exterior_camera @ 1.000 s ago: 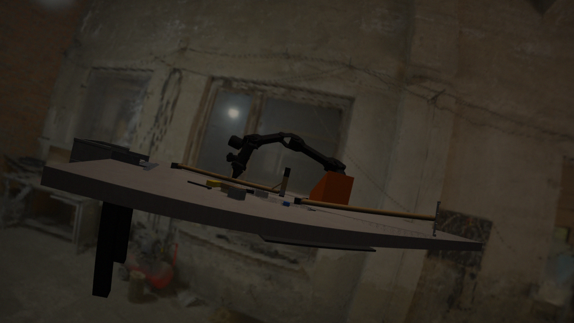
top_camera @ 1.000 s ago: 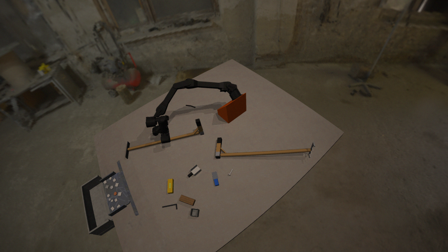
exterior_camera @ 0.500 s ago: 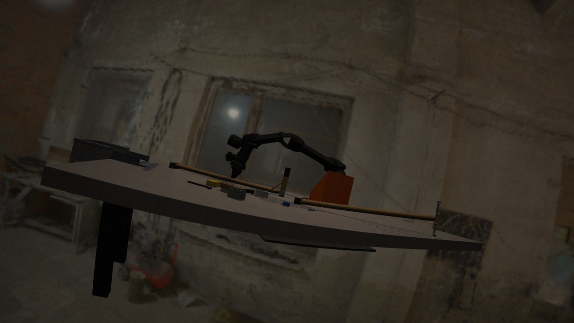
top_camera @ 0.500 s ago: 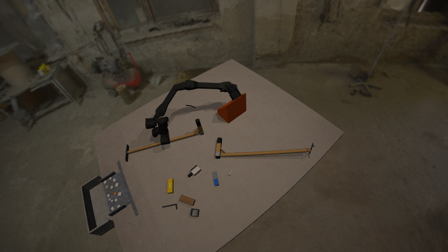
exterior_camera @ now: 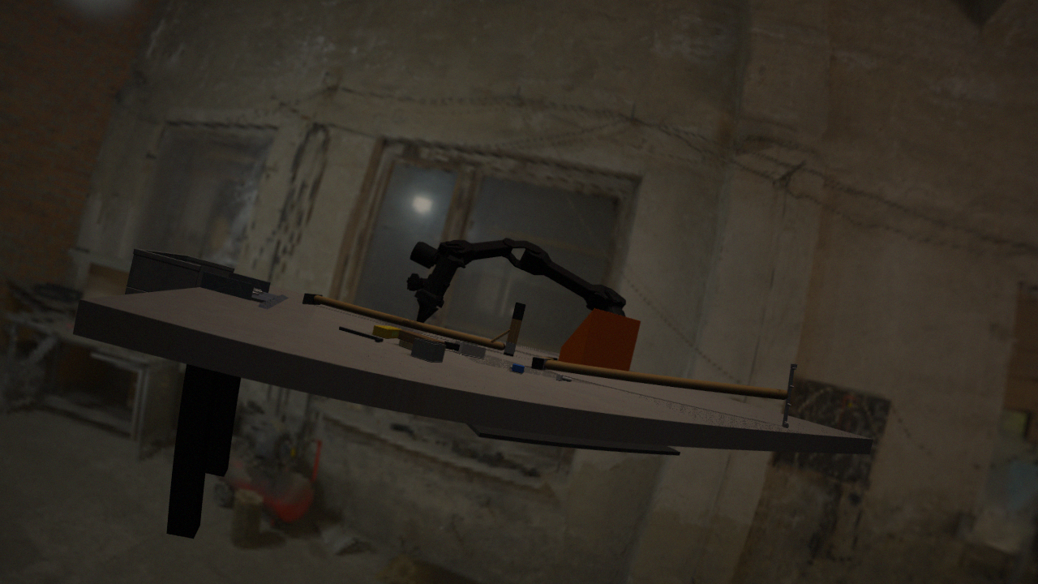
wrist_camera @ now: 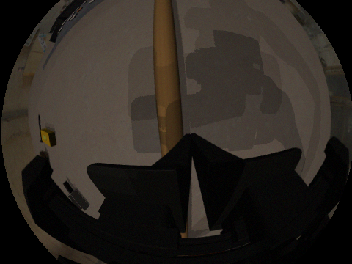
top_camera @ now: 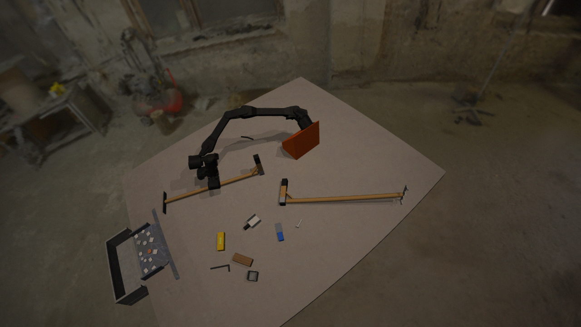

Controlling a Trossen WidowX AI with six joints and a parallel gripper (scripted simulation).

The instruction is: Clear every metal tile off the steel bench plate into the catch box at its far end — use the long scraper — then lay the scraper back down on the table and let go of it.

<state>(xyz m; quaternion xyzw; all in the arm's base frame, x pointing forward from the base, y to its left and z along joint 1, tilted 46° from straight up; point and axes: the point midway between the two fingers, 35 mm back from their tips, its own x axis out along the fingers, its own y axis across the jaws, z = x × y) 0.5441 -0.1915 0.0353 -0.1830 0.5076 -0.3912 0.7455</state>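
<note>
Right now my gripper tip is 2 cm short of the wooden-shafted scraper, 1 cm to the right of it and 5 cm below it. Round my gripper tip: yellow block: 14 cm ahead, 31 cm to the left; then blue piece: 9 cm behind, 45 cm to the left, 1 cm below; then hex key: 20 cm ahead, 42 cm to the left, 1 cm below.
</note>
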